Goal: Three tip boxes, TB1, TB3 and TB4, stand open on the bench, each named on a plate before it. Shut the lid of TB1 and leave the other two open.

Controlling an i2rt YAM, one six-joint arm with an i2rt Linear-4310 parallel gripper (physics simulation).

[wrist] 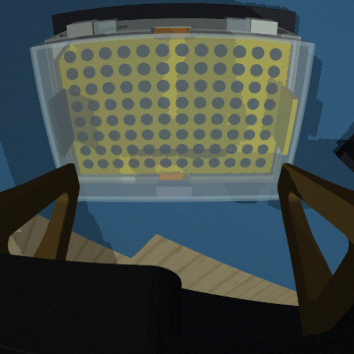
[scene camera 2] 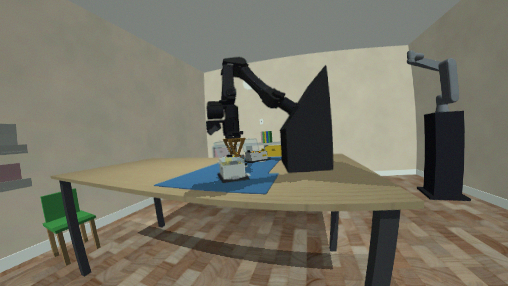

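Pixels of known places: gripper, fingertip midpoint: [wrist: 177, 174] [scene camera 2: 234, 155]; arm's base, origin of the base link: [scene camera 2: 294, 110].
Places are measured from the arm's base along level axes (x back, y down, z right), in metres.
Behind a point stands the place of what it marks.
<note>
In the wrist view a tip box with a yellow perforated rack [wrist: 172, 95] {x -0.219, y 0.200, z -0.273 m} lies below my fingers. Its clear lid [wrist: 125, 193] {x -0.165, y 0.200, z -0.251 m} spans the rack, with the hinge side at the top of the view; whether it is fully seated is unclear. No name plate is readable, so I cannot tell which box this is. My gripper [wrist: 177, 174] {x -0.198, y 0.190, z -0.247 m} [scene camera 2: 233, 153] {x -0.198, y 0.190, z -0.247 m} is open and empty, its fingertips at either side of the lid's free edge. In the scene view a white box [scene camera 2: 232, 170] {x -0.168, y 0.239, z -0.307 m} stands close under the fingers, and another box [scene camera 2: 256, 155] {x -0.295, y 0.238, z 0.116 m} stands farther back. Their lids are too small to judge.
The boxes stand on a blue mat [scene camera 2: 187, 182] {x -0.324, y 0.278, z -0.402 m} on the wooden table [scene camera 2: 350, 194] {x 0.238, y 0.281, z -0.346 m}. A tall black wedge-shaped block [scene camera 2: 312, 135] {x 0.093, y 0.126, z -0.083 m} stands right of the mat. A dark corner [wrist: 346, 150] {x -0.281, y 0.270, z -0.127 m} shows at the wrist view's right edge. Shelves with books [scene camera 2: 267, 136] are behind.
</note>
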